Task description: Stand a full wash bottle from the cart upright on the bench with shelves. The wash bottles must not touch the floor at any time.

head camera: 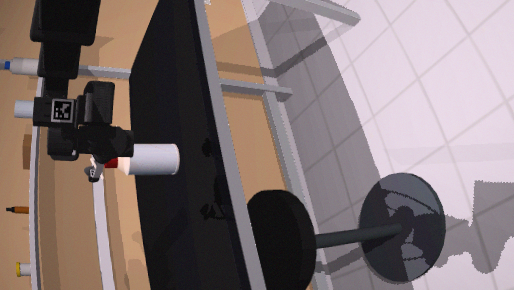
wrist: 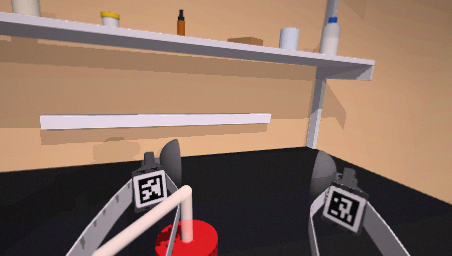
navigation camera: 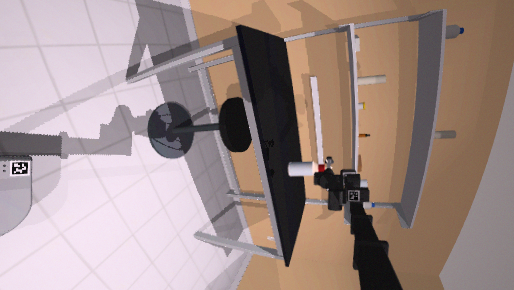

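Places are measured from the robot's base along level axes (x ahead, y left, z up), in millimetres.
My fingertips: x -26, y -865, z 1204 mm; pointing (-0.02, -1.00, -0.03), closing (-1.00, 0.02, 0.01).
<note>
Ahead of a thing's pixels: the offset from my fingertips to its top centre. Level surfaces: height alone.
A white wash bottle @[dy +78, dx +34, dz +13 mm] (head camera: pixel 155 159) (navigation camera: pixel 301 169) is upright over the black top @[dz -290 mm] (head camera: pixel 165 75) (navigation camera: pixel 272 75) (wrist: pixel 250 200) of the bench with shelves, towards its right end. Its red cap @[dy +71, dx +29, dz -16 mm] (head camera: pixel 111 163) (navigation camera: pixel 321 168) (wrist: pixel 186 245) and pale bent spout show in the wrist view. Whether its base touches the bench top cannot be told. My gripper (head camera: pixel 104 163) (navigation camera: pixel 323 166) (wrist: pixel 244 163) is around the bottle at its cap and holds it, with the fingertips wide apart beyond the cap. The bottle body is hidden in the wrist view. The cart does not show.
A shelf (navigation camera: pixel 354 65) (wrist: pixel 200 47) above the bench bears a white bottle with a blue cap (wrist: pixel 330 39), a pale cup (wrist: pixel 289 38), a brown box and small bottles. A white rail (wrist: pixel 155 120) runs below it. A black stool (head camera: pixel 282 240) (navigation camera: pixel 235 125) stands at the bench front.
</note>
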